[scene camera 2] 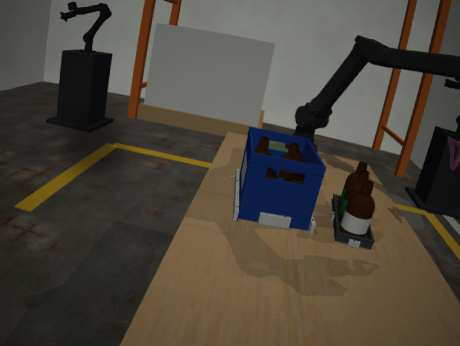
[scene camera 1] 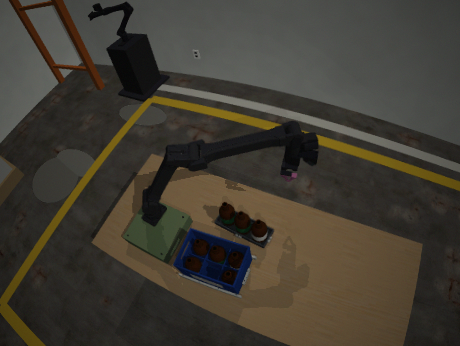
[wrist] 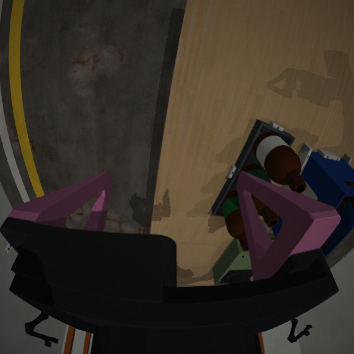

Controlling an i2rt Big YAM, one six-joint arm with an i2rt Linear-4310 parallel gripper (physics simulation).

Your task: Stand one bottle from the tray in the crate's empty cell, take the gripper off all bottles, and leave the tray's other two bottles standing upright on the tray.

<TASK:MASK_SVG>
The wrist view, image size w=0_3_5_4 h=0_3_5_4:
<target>gripper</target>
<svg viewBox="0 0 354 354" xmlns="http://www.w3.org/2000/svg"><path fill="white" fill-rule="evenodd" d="M0 226L1 234L18 253L10 268L15 275L9 290L53 318L77 329L93 333L90 354L257 354L254 333L259 333L287 322L318 305L338 291L332 273L319 248L340 221L340 215L335 208L316 199L265 181L245 171L239 171L236 190L253 277L251 281L206 286L176 286L176 243L172 238L161 234L103 231L112 187L108 171L100 172L75 184L14 206ZM251 194L277 213L282 219L282 226L273 241L271 241L258 216ZM97 193L83 228L67 228L65 224L66 217Z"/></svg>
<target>white-labelled brown bottle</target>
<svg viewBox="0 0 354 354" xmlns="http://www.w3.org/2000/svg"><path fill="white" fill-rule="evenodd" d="M258 135L253 143L253 153L271 180L282 185L288 184L290 189L297 193L304 191L306 183L300 175L301 162L296 152L272 131L266 131Z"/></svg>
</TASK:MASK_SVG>
